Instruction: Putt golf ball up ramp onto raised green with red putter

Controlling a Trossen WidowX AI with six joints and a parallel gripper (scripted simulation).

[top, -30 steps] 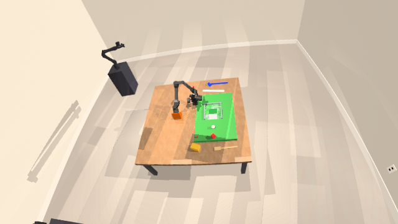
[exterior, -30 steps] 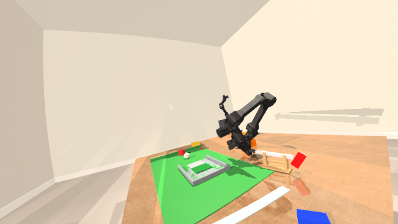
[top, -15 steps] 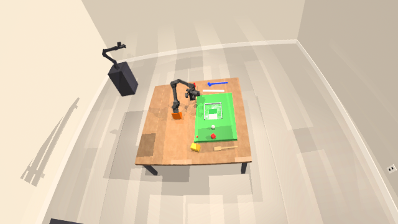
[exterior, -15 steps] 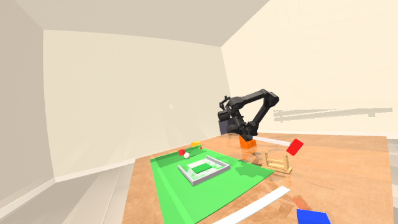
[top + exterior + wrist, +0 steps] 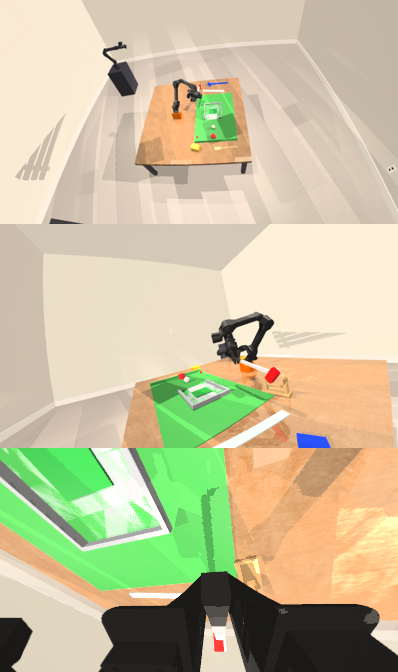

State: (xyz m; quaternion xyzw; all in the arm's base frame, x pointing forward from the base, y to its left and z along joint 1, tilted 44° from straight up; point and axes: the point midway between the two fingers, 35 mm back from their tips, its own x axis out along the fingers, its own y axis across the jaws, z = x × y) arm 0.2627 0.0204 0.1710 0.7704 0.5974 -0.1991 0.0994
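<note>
Now: the small red piece 20 mm behind my gripper tip, 480 mm to the right of it and 120 mm below it. Round my gripper tip: red putter 20 mm ahead, 110 mm to the left, 10 mm above; white bar 220 mm ahead, 240 mm to the left, 130 mm below; wooden rack 50 mm behind, 180 mm to the left, 100 mm below.
</note>
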